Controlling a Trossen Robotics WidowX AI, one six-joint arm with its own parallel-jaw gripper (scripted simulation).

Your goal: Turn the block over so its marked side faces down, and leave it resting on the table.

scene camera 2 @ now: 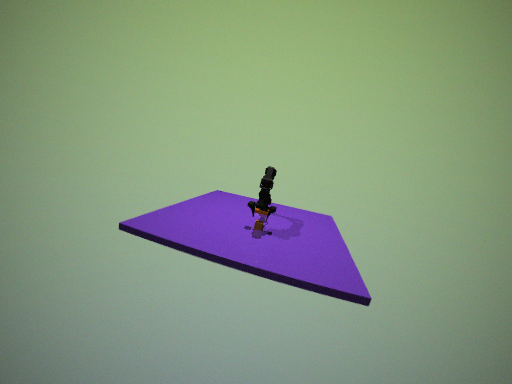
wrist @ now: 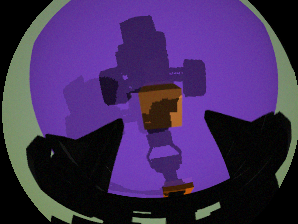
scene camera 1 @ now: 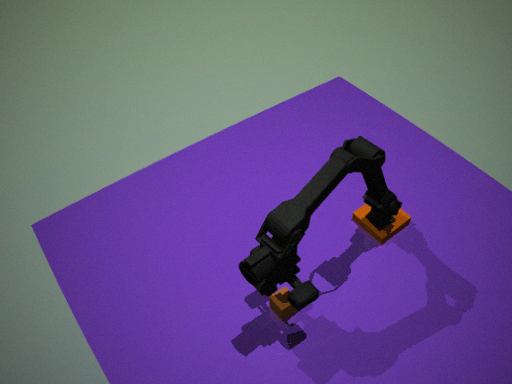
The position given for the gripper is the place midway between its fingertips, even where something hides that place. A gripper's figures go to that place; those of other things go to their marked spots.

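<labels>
Orange block (wrist: 161, 105), 12 cm from the lens. Gripper (wrist: 165, 118), 10 cm from the lens.
</labels>
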